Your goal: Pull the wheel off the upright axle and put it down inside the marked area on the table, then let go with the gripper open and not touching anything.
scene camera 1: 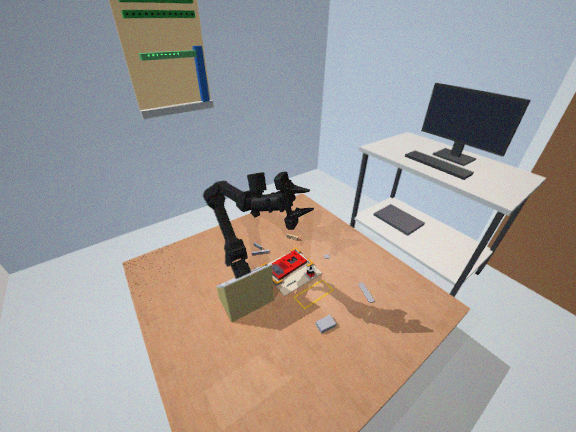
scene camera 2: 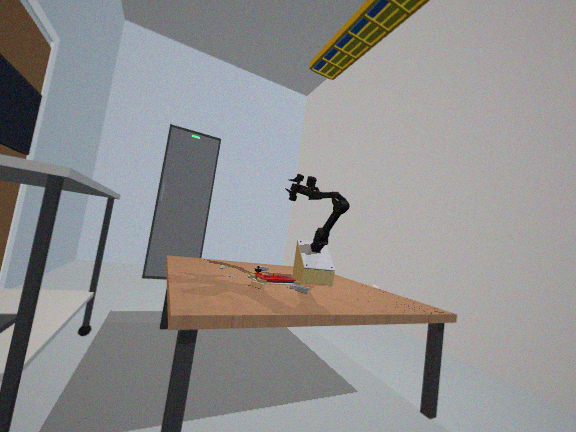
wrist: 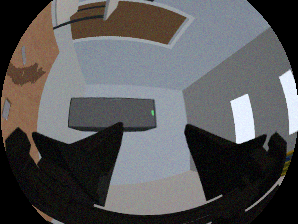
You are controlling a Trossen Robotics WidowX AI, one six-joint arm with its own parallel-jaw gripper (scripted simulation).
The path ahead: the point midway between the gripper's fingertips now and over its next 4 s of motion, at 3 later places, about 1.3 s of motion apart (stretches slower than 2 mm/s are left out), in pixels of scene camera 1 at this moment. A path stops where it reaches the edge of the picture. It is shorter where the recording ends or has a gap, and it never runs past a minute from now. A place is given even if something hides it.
My gripper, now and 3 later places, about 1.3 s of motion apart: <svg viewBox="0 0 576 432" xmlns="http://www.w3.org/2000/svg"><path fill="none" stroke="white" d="M311 200L333 244L311 266L310 267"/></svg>
